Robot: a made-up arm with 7 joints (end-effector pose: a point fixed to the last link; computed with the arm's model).
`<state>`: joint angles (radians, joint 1 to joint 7).
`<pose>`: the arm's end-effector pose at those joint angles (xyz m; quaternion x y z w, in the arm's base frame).
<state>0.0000 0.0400 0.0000 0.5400 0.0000 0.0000 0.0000</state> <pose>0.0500 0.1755 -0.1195 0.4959 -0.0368 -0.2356 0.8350</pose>
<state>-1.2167 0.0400 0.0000 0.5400 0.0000 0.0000 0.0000</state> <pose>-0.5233 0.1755 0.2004 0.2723 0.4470 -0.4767 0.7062</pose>
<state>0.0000 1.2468 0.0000 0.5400 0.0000 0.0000 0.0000</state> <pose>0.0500 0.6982 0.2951 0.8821 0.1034 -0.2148 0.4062</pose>
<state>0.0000 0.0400 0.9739 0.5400 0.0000 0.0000 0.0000</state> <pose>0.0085 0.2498 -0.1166 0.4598 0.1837 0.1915 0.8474</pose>
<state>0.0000 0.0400 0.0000 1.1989 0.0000 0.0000 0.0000</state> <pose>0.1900 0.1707 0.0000 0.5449 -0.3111 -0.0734 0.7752</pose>
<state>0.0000 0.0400 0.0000 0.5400 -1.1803 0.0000 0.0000</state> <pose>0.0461 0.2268 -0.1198 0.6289 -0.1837 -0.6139 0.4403</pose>
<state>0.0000 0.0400 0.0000 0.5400 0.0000 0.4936 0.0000</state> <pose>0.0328 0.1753 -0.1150 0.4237 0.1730 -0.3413 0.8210</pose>
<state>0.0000 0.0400 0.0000 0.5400 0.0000 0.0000 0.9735</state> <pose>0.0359 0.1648 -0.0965 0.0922 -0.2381 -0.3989 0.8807</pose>
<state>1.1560 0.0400 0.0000 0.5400 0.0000 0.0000 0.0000</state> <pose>0.5390 0.1755 0.2738 0.5440 -0.4870 0.0736 0.6793</pose>
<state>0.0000 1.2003 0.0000 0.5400 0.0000 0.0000 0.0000</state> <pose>0.0500 0.6896 0.2692 0.8725 0.0984 -0.2172 0.4266</pose>
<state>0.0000 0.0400 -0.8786 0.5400 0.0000 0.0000 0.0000</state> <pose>0.0186 0.1048 -0.1224 0.4292 -0.2298 -0.5765 0.6563</pose>
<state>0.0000 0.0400 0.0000 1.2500 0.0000 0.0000 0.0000</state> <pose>0.1971 0.1702 0.0127 0.5463 -0.3314 -0.0602 0.7669</pose>
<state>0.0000 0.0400 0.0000 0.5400 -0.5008 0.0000 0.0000</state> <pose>0.0418 0.1966 -0.1236 0.5770 -0.1038 -0.4144 0.6961</pose>
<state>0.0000 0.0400 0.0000 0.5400 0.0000 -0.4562 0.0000</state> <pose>0.0660 0.1754 -0.1160 0.5359 -0.2290 -0.1250 0.8030</pose>
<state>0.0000 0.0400 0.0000 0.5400 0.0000 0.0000 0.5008</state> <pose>0.0433 0.1666 -0.1088 0.2971 -0.1446 -0.3292 0.8846</pose>
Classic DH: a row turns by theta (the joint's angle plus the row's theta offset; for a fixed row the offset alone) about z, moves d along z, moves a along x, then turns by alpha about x. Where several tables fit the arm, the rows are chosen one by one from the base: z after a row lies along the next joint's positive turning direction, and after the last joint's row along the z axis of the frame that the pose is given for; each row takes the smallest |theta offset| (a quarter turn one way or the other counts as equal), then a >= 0, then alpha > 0; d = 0 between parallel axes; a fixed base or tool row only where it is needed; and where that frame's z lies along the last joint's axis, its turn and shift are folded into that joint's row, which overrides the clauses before.
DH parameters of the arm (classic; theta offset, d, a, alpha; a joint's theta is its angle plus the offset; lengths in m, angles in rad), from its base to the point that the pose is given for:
base (fixed): 0 0.452 -0.007 1.5708
joint 1: 1.5708 -0.136 0.015 1.5708
joint 2: -1.5708 -0.034 0.014 -1.5708
joint 3: 1.5708 -0.323 0.014 -1.5708
joint 4: 0 -0.031 0.01 1.5708
joint 5: 0 -0.25 0.017 1.5708
joint 6: -1.5708 -0.008 0.008 -1.5708
joint 7: 0.6597 0.0191 0.031 -1.5941
tool (fixed): 0.7488 0.0025 0 0

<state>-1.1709 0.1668 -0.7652 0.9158 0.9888 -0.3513 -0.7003</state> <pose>-0.4303 0.0972 0.1395 0.4436 0.4649 -0.2119 0.7363</pose>
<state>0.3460 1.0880 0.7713 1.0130 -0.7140 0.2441 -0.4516</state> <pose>0.0834 0.6813 0.4186 0.9482 0.1571 0.2644 0.0791</pose>
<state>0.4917 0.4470 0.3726 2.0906 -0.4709 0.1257 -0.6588</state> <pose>0.2225 0.3650 0.4332 0.7350 -0.3584 0.5702 0.0784</pose>
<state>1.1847 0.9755 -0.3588 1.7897 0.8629 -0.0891 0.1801</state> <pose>0.2660 0.3075 0.5604 0.4445 -0.8535 0.0581 0.2655</pose>
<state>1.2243 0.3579 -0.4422 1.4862 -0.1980 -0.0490 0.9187</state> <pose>0.4188 0.1932 0.4896 0.5764 -0.7441 -0.3270 0.0844</pose>
